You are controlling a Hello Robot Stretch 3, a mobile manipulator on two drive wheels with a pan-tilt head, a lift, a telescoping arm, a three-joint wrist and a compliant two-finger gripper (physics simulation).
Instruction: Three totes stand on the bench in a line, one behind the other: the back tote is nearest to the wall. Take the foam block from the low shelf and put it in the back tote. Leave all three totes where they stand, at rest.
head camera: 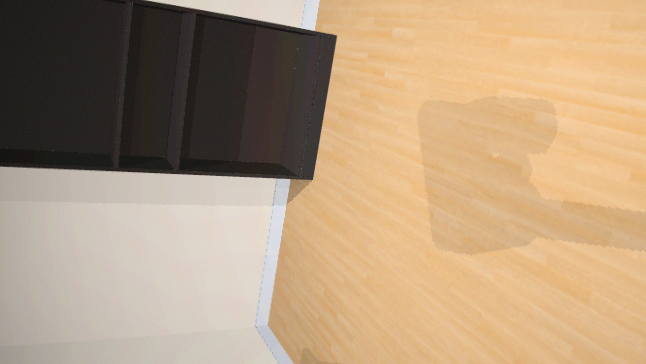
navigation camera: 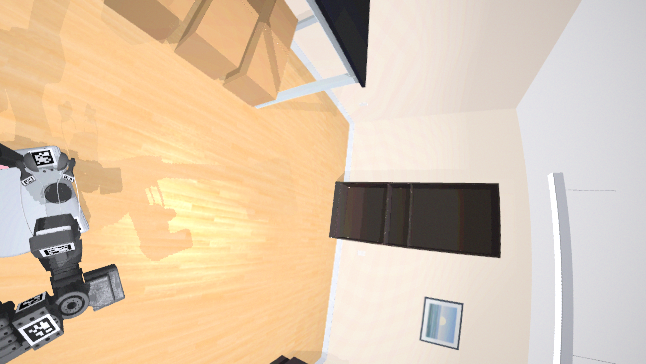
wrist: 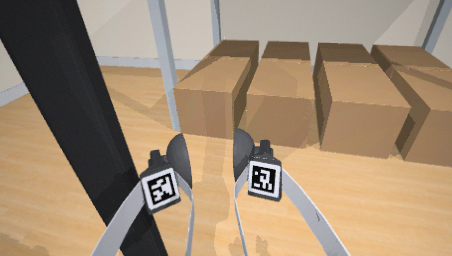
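Pixels of known places: gripper, fingertip midpoint: (navigation camera: pixel 46 153) (wrist: pixel 211 149); robot's base at its link origin: (navigation camera: pixel 58 191).
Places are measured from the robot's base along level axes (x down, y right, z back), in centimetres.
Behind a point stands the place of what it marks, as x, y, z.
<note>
My gripper (wrist: pixel 211 149) @(-61.6, -10.2, -2.2) is open in the wrist view, with floor showing between its two fingertips. A black-topped bench (navigation camera: pixel 356 45) @(-91.4, -51.1, -116.6) shows in part at the top of the navigation view. No tote shows in the three views. I cannot make out the foam block. A dark shelf unit (head camera: pixel 324 107) @(-0.6, 102.2, -230.4) (navigation camera: pixel 336 210) @(-6.9, 102.7, -230.6) stands against the wall. The parts of its compartments that show are dark, and I see no block in them. I cannot tell whether it holds the low shelf.
Several cardboard boxes (navigation camera: pixel 217 50) @(-26.5, -58.9, -75.1) (wrist: pixel 280 80) @(-27.0, -91.5, -52.3) stand on the floor at the bench. A pale bench leg (wrist: pixel 167 75) @(-32.4, -105.0, 0.1) rises behind them. A black post (wrist: pixel 65 90) crosses the left of the wrist view. My wrist joints (navigation camera: pixel 72 304) @(-78.7, 15.0, 2.2) show at the lower left of the navigation view.
</note>
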